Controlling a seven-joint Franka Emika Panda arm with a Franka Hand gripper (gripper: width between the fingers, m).
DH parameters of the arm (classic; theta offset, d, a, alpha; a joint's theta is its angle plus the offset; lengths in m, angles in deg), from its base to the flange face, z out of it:
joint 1: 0 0.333 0 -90
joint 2: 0 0 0 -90
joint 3: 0 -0.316 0.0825 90
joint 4: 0 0 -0.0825 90
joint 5: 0 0.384 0 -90
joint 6: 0 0 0.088 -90
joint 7: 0 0.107 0 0
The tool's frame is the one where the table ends.
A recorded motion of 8 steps. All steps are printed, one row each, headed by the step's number.
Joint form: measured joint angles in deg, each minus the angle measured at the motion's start. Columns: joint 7, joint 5, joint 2, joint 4, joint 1, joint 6, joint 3.
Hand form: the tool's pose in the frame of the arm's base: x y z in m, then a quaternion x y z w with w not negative. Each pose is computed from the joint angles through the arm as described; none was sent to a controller.
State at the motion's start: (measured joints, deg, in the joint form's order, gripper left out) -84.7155 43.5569 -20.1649 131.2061 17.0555 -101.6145 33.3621
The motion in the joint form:
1: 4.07 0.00 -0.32 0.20 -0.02 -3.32 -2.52
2: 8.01 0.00 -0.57 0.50 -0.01 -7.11 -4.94
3: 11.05 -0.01 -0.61 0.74 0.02 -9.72 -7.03
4: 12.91 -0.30 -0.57 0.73 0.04 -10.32 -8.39
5: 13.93 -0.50 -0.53 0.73 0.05 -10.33 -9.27
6: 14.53 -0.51 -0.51 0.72 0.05 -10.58 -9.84
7: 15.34 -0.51 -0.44 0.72 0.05 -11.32 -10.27
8: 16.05 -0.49 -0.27 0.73 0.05 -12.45 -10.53
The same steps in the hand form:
1: 0.4425 -0.0669 0.4897 -0.80144 -0.40538 -0.25716 0.35670
2: 0.4484 -0.0535 0.4939 -0.81830 -0.38555 -0.25520 0.34148
3: 0.4524 -0.0402 0.4962 -0.82951 -0.37227 -0.25139 0.33186
4: 0.4537 -0.0300 0.4976 -0.83419 -0.36908 -0.24343 0.32963
5: 0.4539 -0.0226 0.4980 -0.83589 -0.36942 -0.23667 0.32987
6: 0.4544 -0.0183 0.4987 -0.83710 -0.36880 -0.23446 0.32907
7: 0.4557 -0.0159 0.4991 -0.84038 -0.36394 -0.23440 0.32615
8: 0.4578 -0.0155 0.4989 -0.84465 -0.35698 -0.23658 0.32120

